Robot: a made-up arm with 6 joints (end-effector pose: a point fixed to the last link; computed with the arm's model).
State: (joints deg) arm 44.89 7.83 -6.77 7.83 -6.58 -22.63
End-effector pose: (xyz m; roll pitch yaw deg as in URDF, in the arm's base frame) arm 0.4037 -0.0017 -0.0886 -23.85 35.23 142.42
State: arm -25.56 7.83 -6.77 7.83 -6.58 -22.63
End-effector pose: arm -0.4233 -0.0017 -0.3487 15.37 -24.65 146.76
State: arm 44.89 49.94 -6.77 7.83 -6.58 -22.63
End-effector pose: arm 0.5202 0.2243 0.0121 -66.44 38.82 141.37
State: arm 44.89 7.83 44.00 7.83 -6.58 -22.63
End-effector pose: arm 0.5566 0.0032 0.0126 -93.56 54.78 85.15
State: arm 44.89 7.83 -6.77 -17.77 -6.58 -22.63
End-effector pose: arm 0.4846 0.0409 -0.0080 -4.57 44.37 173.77
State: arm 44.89 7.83 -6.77 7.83 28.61 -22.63
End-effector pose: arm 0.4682 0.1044 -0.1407 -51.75 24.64 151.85
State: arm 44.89 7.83 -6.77 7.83 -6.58 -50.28
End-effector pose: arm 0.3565 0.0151 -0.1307 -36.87 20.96 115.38
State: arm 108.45 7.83 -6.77 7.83 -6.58 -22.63
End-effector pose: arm 0.4801 -0.0017 0.6993 -118.62 56.77 65.39
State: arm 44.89 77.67 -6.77 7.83 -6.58 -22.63
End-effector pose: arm 0.5118 0.3514 0.1426 -95.60 40.43 138.96
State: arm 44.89 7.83 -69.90 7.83 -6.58 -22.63
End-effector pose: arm 0.1994 -0.0256 -0.0001 12.67 -17.31 154.37
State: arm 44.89 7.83 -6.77 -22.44 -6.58 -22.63
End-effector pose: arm 0.4971 0.0539 0.0054 -0.20 45.06 -179.74
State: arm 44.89 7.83 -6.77 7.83 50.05 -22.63
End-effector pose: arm 0.4846 0.1855 -0.1436 -68.60 20.56 159.57
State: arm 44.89 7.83 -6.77 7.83 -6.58 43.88
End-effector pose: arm 0.4988 0.0783 -0.0042 28.01 32.20 -135.17
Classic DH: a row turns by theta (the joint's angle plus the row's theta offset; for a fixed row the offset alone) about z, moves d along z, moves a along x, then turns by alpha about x. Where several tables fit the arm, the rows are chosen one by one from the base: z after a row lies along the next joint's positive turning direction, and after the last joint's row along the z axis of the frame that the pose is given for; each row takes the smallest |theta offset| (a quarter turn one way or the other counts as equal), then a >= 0, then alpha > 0; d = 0 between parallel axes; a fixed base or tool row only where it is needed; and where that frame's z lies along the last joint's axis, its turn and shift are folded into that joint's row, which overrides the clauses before.
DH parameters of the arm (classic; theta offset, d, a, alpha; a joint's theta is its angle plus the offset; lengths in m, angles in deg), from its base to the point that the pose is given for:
base (fixed): 0 0.367 -0.194 90
joint 1: -89.89 -0.2492 0.3955 -55.81
joint 2: 0 0.261 0.165 55.81
joint 3: 89.89 -0.1305 -0.156 90
joint 4: 90 0.07 0.07 90
joint 5: 0 0.057 0.046 90
joint 6: 28.81 0 0.137 0
tool (fixed): -118.81 -0.128 0 0

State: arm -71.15 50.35 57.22 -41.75 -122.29 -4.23
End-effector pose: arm -0.5544 0.2930 0.1138 111.83 24.27 -176.25
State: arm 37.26 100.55 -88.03 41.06 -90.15 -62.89
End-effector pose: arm 0.1903 -0.0551 0.1810 20.25 52.85 150.75
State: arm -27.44 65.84 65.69 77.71 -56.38 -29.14
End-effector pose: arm -0.2126 0.5689 -0.4080 7.16 -44.45 45.11
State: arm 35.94 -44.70 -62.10 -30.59 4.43 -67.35
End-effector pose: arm 0.0055 -0.0376 0.0035 53.85 -11.76 103.80
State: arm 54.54 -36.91 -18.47 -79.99 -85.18 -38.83
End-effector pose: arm 0.4106 0.1587 0.2523 107.73 19.37 -110.52
